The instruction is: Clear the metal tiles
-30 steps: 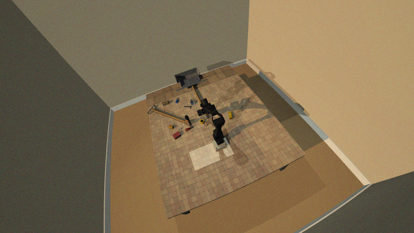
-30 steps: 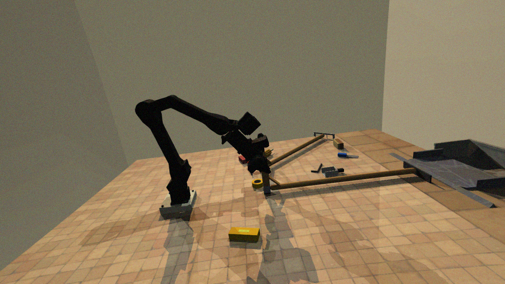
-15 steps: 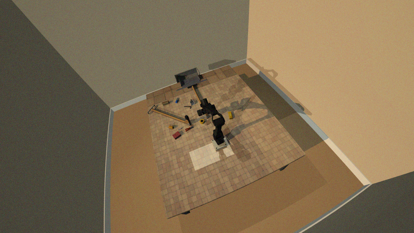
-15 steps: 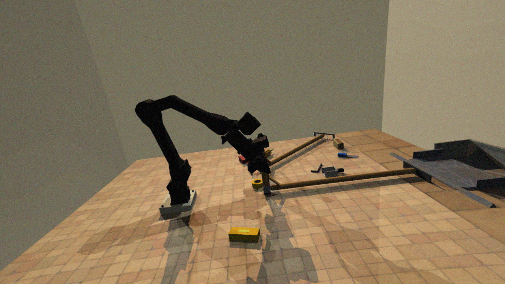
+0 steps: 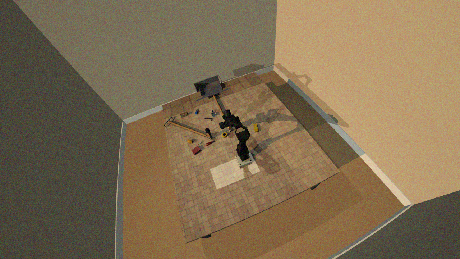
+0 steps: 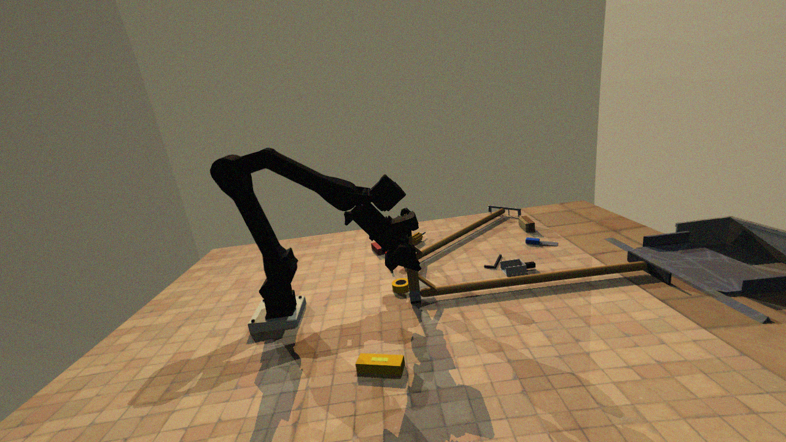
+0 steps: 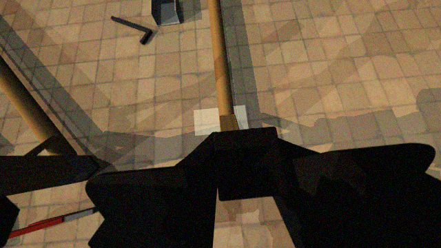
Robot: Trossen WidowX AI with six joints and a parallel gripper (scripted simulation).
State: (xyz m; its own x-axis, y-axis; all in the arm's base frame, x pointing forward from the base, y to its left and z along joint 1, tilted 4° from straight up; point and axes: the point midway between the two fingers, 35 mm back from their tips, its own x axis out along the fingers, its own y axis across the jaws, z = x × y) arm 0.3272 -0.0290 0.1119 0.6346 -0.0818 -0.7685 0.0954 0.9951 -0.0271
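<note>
The yellow tape roll is 80 mm to the left of my gripper tip, 80 mm below it and 40 mm behind it. From my gripper tip the other things lie so: red screwdriver: 230 mm to the left, 80 mm below, 60 mm behind; then yellow block: 210 mm to the right, 130 mm behind, 70 mm below; then hex key: 240 mm ahead, 130 mm to the left, 90 mm below.
</note>
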